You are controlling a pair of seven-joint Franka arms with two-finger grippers.
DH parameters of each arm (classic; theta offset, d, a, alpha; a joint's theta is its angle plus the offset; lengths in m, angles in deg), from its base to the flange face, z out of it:
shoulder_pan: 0 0.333 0 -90
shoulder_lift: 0 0 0 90
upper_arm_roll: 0 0.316 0.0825 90
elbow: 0 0 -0.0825 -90
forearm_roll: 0 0.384 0 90
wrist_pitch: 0 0 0.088 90
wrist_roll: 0 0.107 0 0
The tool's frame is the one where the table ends.
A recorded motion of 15 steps. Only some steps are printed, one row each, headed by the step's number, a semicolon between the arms.
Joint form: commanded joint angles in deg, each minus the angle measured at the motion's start. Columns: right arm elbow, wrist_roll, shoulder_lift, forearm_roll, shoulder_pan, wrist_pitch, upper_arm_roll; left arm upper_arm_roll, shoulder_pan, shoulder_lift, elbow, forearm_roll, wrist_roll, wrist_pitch.
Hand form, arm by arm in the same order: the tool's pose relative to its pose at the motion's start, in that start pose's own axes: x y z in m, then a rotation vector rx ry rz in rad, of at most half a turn. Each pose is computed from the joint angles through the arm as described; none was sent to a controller.
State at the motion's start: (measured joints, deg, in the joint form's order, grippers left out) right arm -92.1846 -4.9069 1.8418 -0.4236 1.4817 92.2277 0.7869; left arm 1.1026 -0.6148 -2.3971 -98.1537 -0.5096 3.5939 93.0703
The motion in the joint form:
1: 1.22 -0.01 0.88 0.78 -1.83 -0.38 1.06; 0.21 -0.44 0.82 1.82 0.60 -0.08 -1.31
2: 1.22 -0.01 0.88 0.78 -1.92 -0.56 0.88; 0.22 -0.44 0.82 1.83 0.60 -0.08 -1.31
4: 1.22 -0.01 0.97 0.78 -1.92 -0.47 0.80; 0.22 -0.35 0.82 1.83 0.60 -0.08 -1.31
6: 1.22 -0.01 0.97 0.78 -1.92 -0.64 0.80; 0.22 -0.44 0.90 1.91 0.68 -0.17 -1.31
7: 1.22 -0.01 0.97 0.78 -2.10 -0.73 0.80; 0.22 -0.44 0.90 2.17 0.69 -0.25 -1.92
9: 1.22 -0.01 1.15 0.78 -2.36 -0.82 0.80; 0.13 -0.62 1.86 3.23 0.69 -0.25 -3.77
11: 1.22 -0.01 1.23 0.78 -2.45 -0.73 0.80; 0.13 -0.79 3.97 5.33 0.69 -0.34 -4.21
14: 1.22 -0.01 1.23 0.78 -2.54 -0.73 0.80; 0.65 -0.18 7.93 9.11 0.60 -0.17 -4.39
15: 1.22 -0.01 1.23 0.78 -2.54 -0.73 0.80; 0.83 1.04 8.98 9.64 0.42 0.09 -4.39
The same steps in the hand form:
1: 0.0037 0.0069 -0.0009 0.0151 0.0006 0.0137; 0.0030 0.0010 -0.0055 0.0105 -0.0061 0.0031
2: 0.0031 0.0095 -0.0006 0.0154 -0.0025 0.0184; 0.0030 0.0009 -0.0055 0.0105 -0.0059 0.0029
4: 0.0036 0.0103 0.0002 0.0154 -0.0025 0.0198; 0.0029 0.0001 -0.0056 0.0104 -0.0059 0.0014
6: 0.0033 0.0103 0.0004 0.0157 -0.0055 0.0198; 0.0034 0.0008 -0.0055 0.0119 -0.0060 0.0014
7: 0.0030 0.0121 0.0006 0.0160 -0.0070 0.0229; 0.0024 0.0008 -0.0067 0.0117 -0.0121 0.0000
9: 0.0034 0.0147 0.0025 0.0167 -0.0117 0.0275; 0.0045 0.0033 -0.0037 0.0107 -0.0426 0.0044
11: 0.0038 0.0157 0.0031 0.0168 -0.0115 0.0290; 0.0154 0.0046 -0.0004 0.0113 -0.0505 0.0057
14: 0.0037 0.0166 0.0032 0.0168 -0.0115 0.0306; 0.0360 -0.0072 0.0073 0.0102 -0.0567 -0.0111
15: 0.0037 0.0166 0.0032 0.0168 -0.0115 0.0306; 0.0402 -0.0212 0.0132 0.0053 -0.0654 -0.0310

